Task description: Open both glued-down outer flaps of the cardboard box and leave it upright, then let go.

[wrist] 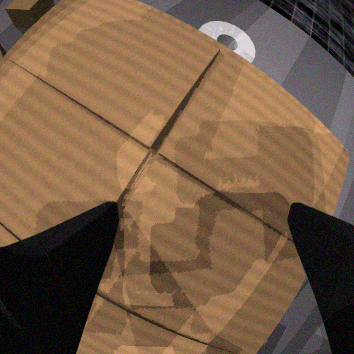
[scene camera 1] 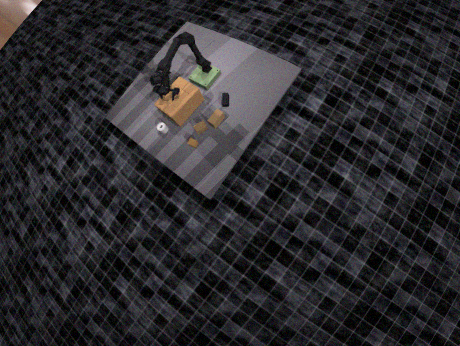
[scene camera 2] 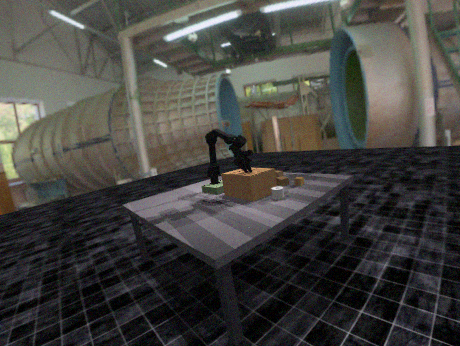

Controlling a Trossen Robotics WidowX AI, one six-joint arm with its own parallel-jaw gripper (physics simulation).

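Pixels of known places: gripper, fingertip midpoint: (wrist: 206,212) (scene camera 1: 167,99) (scene camera 2: 249,172); arm's base, link origin: (scene camera 1: 207,69) (scene camera 2: 215,183).
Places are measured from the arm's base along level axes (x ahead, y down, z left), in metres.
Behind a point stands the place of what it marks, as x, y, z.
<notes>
The cardboard box (scene camera 1: 189,109) {0.382, -0.014, 0.132} (scene camera 2: 245,187) {0.461, -0.029, -0.092} (wrist: 95,95) {0.453, -0.103, 0.057} stands upright on the table. Its outer flaps lie across the top, nearly flat, and a narrow dark seam (wrist: 186,104) {0.475, -0.096, 0.017} between them shows in the wrist view. Thin lines cross the top. My gripper (scene camera 1: 174,94) {0.431, -0.106, -0.015} (scene camera 2: 248,171) {0.431, -0.106, -0.015} (wrist: 206,212) {0.431, -0.106, -0.015} is open over the box top, its fingers wide apart and nothing visible held between them. In the wrist view the left fingertip is by the lower end of the seam and the right one is near the box's edge. Whether the fingertips touch the cardboard cannot be told.
A white roll (scene camera 1: 162,128) {0.625, -0.012, 0.042} (scene camera 2: 277,193) {0.640, 0.014, -0.011} (wrist: 242,44) {0.630, -0.009, 0.001} stands close beside the box. Several small brown blocks, one of them the largest (scene camera 1: 216,118) {0.334, -0.029, 0.371}, and a black object (scene camera 1: 225,99) {0.150, 0.020, 0.305} lie on the table (scene camera 1: 265,75) {-0.231, 0.052, 0.429} (scene camera 2: 170,215) {0.241, 0.052, -0.514}. The arm's green base (scene camera 1: 204,79) {0.095, -0.001, 0.047} (scene camera 2: 213,189) {0.111, 0.016, -0.096} adjoins the box's other side.
</notes>
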